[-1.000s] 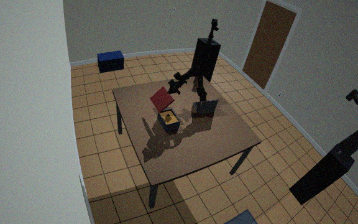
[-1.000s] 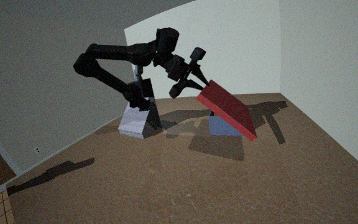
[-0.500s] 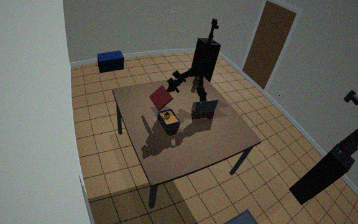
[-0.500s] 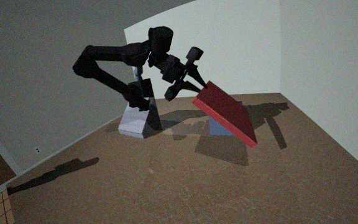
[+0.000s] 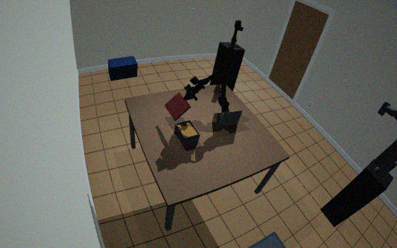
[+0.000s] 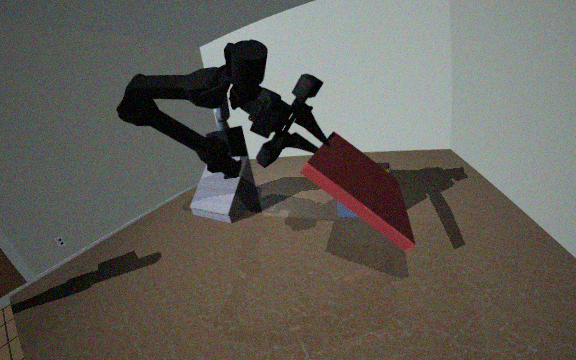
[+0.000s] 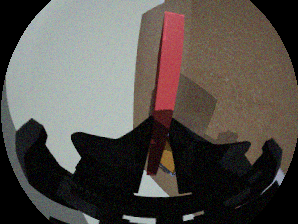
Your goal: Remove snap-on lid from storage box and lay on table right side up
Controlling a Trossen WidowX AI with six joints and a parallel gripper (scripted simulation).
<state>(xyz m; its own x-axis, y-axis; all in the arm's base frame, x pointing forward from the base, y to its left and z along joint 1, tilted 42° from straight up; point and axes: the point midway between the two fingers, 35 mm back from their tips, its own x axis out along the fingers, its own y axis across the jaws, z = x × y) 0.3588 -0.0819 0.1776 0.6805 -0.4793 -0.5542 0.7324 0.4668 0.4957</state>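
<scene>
Now: the red lid 7 cm ahead of my gripper tip and 5 cm below it. Round my gripper tip: storage box (23 cm to the left, 18 cm below, 5 cm ahead).
</scene>
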